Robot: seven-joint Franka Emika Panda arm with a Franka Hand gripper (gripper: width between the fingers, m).
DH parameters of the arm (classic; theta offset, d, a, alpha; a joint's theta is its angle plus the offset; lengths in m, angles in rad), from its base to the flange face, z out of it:
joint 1: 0 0.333 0 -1.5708
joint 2: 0 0 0 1.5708
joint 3: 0 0.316 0.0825 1.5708
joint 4: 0 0 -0.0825 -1.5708
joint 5: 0 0.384 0 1.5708
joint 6: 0 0 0.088 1.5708
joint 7: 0 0.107 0 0
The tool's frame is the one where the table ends.
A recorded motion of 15 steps. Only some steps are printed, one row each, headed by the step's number.
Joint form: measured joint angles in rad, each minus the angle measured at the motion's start. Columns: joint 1, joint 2, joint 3, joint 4, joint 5, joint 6, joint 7.
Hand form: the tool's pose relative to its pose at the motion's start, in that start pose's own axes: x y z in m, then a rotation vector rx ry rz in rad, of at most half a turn. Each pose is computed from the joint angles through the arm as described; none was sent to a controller.
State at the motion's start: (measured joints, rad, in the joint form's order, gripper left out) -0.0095 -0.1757 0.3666 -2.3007 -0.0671 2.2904 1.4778
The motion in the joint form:
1: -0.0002 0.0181 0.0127 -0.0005 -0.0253 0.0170 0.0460
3: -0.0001 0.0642 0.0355 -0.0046 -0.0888 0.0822 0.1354
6: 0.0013 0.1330 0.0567 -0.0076 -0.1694 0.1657 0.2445
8: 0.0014 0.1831 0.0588 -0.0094 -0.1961 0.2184 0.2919
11: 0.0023 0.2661 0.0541 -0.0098 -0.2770 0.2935 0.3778
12: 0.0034 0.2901 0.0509 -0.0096 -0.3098 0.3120 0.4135
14: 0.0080 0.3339 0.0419 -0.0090 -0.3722 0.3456 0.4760
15: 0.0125 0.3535 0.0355 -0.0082 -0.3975 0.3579 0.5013
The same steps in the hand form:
1: -0.0060 -0.0028 0.0070 0.0000 0.0115 0.0156
3: -0.0181 -0.0100 0.0241 0.0222 0.0350 0.0345
6: -0.0327 -0.0179 0.0494 0.0492 0.0472 0.0555
8: -0.0372 -0.0210 0.0690 0.0582 0.0320 0.0757
11: -0.0427 -0.0233 0.1021 0.0658 0.0250 0.0938
12: -0.0443 -0.0231 0.1120 0.0663 0.0268 0.1024
14: -0.0476 -0.0222 0.1301 0.0677 0.0294 0.1128
15: -0.0492 -0.0214 0.1384 0.0658 0.0296 0.1166

